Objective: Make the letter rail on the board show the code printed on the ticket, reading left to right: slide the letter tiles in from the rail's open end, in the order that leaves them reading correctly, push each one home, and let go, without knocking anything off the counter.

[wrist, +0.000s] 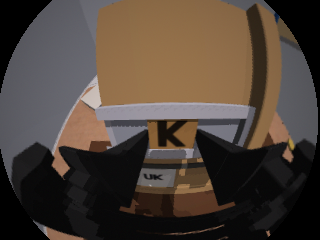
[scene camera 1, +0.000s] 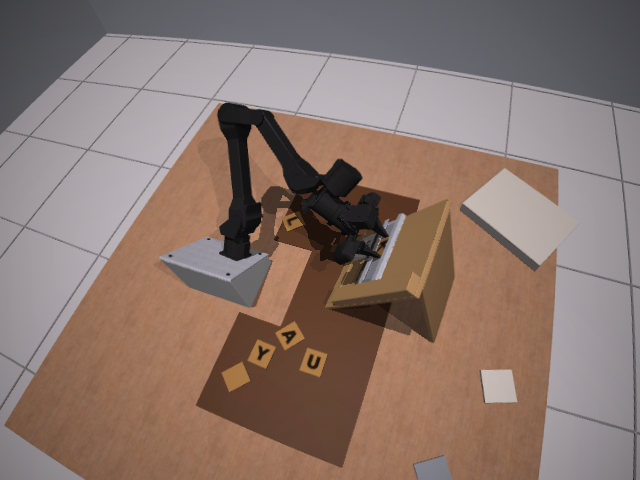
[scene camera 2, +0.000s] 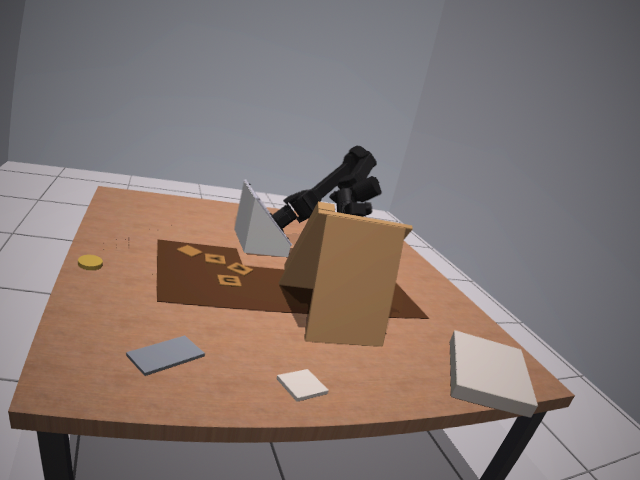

I see my gripper (scene camera 1: 383, 247), a white slab (scene camera 1: 528, 224), a grey pad (scene camera 2: 157, 357), a small white pad (scene camera 1: 498, 386), a slanted tan board (scene camera 2: 351, 262) and a dark brown mat (scene camera 1: 317, 415).
The white slab also shows in scene camera 2 (scene camera 2: 484, 372). The small white pad shows as well in scene camera 2 (scene camera 2: 302, 385). My gripper shows as well in the wrist view (wrist: 172, 133). The wrist view misses the grey pad, which is hidden by the slanted tan board. The wrist view misses the small white pad, which is hidden by the slanted tan board.
